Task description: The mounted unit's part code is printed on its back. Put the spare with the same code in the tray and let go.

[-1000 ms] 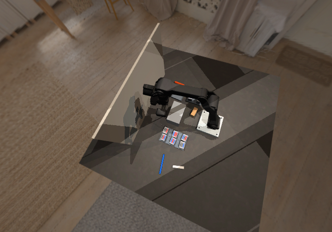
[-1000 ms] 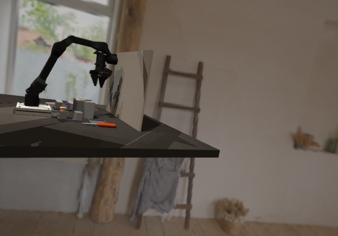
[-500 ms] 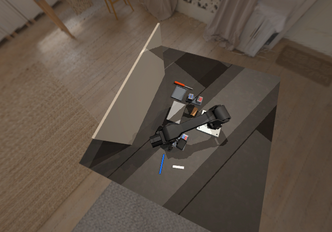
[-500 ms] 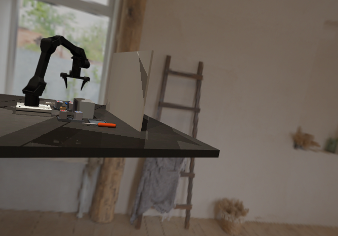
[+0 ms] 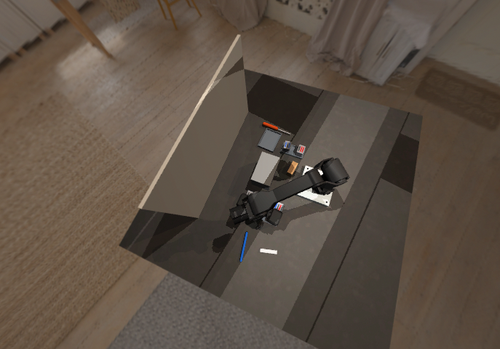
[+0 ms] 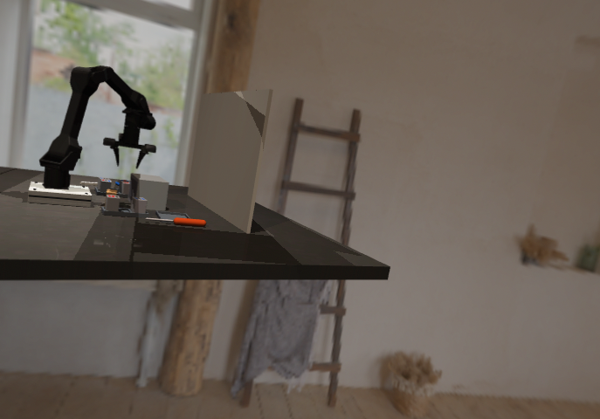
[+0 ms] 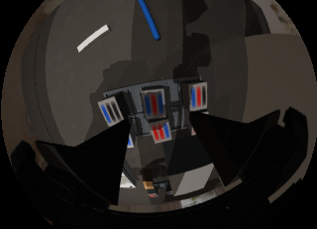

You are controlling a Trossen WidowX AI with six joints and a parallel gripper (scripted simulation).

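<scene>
Right now my gripper tip is 60 mm above the grey spare. Also, from my gripper tip: orange block: 120 mm behind, 260 mm to the right, 80 mm below; blue pen: 40 mm ahead, 180 mm to the left, 100 mm below; grey mounted unit: 20 mm ahead, 200 mm to the right, 50 mm below.
</scene>
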